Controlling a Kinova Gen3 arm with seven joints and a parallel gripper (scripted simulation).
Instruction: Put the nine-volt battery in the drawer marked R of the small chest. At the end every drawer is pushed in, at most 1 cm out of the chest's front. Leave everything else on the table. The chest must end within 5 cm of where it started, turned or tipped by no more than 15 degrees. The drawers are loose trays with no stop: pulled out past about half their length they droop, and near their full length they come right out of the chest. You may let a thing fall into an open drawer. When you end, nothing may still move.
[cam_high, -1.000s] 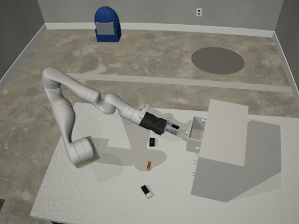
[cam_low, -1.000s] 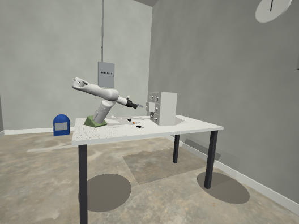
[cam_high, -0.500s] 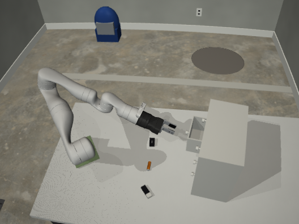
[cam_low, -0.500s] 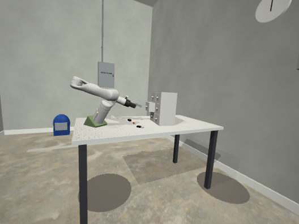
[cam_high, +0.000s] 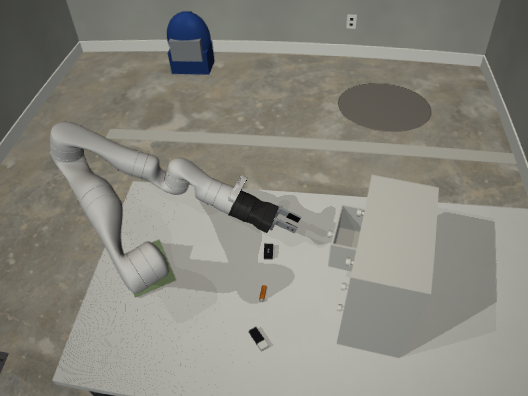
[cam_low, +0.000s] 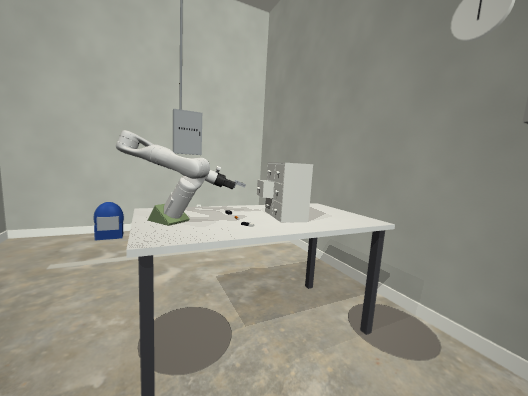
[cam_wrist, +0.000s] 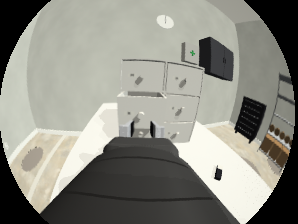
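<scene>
Right now my hand is 7 cm past the nine-volt battery, 4 cm to the right of it and 18 cm above it. Also, from my hand: black-and-white block: 9 cm behind, 26 cm to the right, 18 cm below; orange cylinder: 8 cm behind, 12 cm to the right, 18 cm below.
</scene>
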